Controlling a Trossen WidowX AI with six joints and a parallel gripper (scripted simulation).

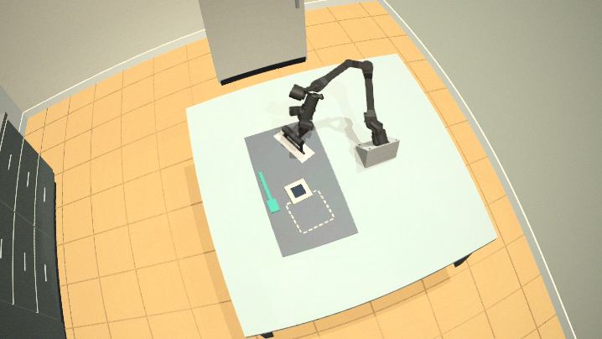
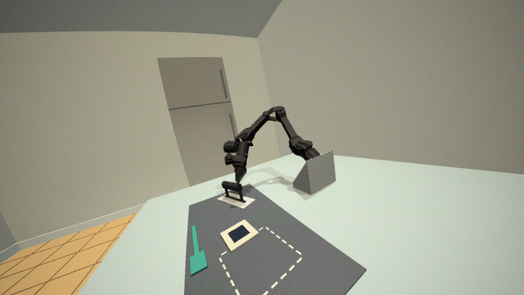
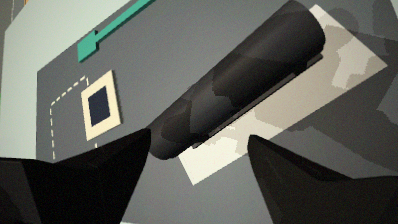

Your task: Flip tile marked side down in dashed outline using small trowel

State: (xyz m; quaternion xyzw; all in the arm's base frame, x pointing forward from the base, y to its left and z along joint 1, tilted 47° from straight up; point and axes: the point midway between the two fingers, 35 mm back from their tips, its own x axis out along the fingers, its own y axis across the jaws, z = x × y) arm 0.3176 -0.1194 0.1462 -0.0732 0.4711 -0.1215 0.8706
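Now: the grey mat 190 mm to the left of my gripper tip, 100 mm below it and 70 mm ahead of it. Also, from my gripper tip: square tile (230 mm to the left, 80 mm below, 70 mm ahead); then green trowel (210 mm to the left, 200 mm ahead, 80 mm below).
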